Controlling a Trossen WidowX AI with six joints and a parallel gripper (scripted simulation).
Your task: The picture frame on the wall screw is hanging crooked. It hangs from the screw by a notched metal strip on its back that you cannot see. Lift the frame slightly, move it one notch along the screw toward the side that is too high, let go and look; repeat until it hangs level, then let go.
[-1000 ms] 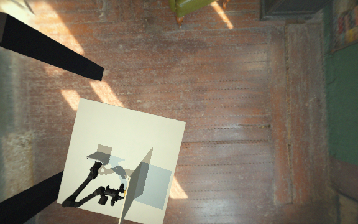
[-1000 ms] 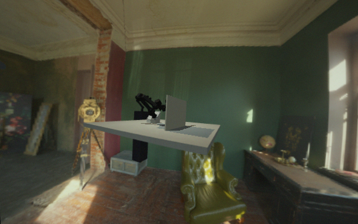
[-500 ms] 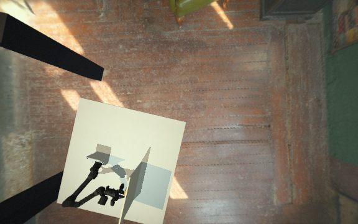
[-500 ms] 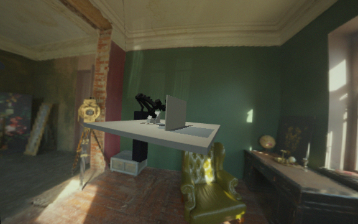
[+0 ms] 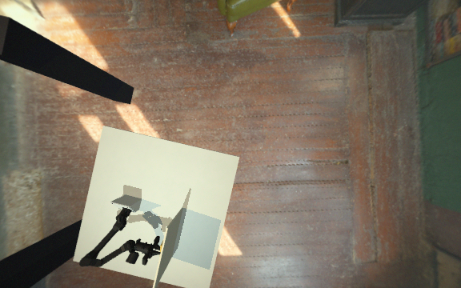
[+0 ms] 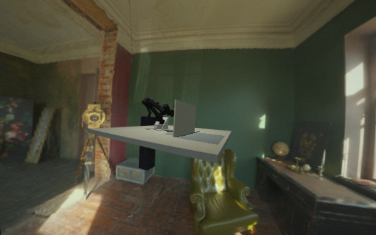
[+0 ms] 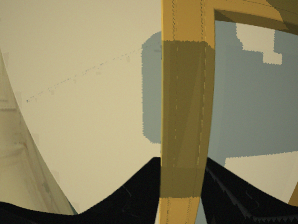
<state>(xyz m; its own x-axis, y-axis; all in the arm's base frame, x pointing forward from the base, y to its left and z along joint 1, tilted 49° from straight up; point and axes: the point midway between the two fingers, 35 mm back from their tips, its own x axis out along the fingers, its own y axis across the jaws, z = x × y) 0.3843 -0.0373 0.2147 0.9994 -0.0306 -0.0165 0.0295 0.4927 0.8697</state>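
The yellow picture frame lies 5 cm below my gripper tip, 1 cm to the left of it and 1 cm ahead of it. The rest, counted from my gripper tip: cream wall panel (6 cm below, 2 cm to the left, 2 cm ahead).
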